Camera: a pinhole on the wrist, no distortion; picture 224 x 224 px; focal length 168.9 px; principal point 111.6 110.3 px. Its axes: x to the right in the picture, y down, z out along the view. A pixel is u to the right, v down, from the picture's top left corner.
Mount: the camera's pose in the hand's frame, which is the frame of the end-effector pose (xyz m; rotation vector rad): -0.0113 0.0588 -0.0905 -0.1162 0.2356 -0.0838
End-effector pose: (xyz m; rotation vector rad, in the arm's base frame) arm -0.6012 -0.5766 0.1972 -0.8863 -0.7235 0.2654
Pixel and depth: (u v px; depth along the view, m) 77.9 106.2 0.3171
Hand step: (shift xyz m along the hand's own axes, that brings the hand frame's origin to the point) 0.0022 0.0905 0.2311
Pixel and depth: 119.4 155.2 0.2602
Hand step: 0.0669 0.1534 0.1494
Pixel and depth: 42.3 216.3 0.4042
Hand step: -0.0585 0.3683 0.3060
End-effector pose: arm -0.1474 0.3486 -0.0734 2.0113 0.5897 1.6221
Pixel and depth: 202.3 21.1 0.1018
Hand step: 0.0621 0.0110 0.0021
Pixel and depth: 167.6 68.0 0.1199
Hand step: 0.0536 0.0378 0.0200
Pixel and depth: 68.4 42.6 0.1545
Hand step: -0.0172 0.0175 0.0754
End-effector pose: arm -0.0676 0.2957 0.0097 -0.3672 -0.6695 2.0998
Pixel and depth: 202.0 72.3 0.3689
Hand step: 0.2619 -0.0037 0.2311
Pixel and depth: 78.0 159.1 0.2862
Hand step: 0.0072 0.1762 0.1886
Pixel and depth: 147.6 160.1 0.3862
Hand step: 0.1680 0.2041 0.2495
